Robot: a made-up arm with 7 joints.
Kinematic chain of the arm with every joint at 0, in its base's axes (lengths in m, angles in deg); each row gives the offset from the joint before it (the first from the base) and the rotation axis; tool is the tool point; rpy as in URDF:
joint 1: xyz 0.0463 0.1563 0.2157 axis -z
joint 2: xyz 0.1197 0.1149 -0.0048 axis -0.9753 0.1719 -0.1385
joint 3: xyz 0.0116 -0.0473 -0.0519 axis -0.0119 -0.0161 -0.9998
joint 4: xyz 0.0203 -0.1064 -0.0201 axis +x
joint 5: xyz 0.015 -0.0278 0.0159 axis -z
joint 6: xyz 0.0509 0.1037 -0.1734 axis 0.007 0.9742 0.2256
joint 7: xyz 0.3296 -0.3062 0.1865 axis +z
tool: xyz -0.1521 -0.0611 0.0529 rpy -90 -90 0
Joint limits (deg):
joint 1: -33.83..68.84
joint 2: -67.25..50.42
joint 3: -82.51..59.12
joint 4: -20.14..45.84
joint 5: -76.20..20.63
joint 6: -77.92..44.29
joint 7: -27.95..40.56
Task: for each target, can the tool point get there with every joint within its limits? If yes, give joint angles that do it. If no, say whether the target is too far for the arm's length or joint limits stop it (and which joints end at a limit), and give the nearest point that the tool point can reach.
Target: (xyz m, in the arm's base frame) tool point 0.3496 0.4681 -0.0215
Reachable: yes | joints 9.43 33.08 -69.92 1.48 -62.97 16.85 -1.13
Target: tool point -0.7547 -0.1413 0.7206
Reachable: no: joint limits stop it (at a limit: joint 1, joint 2, joint 5, joint 6, joint 7) | nearest point -0.4654 -0.0762 0.5661 | short by 0.334 m
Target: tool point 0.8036 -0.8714 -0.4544
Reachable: no: too far | nearest point 0.5408 -0.4662 -0.1843 | short by 0.553 m
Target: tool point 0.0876 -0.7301 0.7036
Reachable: no: joint limits stop it (at a limit: joint 2, joint 4, joint 5, joint 6, joint 7) | nearest point 0.0781 -0.5267 0.5500 | short by 0.255 m
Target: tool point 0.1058 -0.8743 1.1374
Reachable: no: too far | nearest point 0.0808 -0.4419 0.6410 | short by 0.659 m
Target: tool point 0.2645 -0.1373 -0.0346
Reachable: yes | joints 19.55 -29.30 18.57 40.40 -46.72 -28.69 -13.36
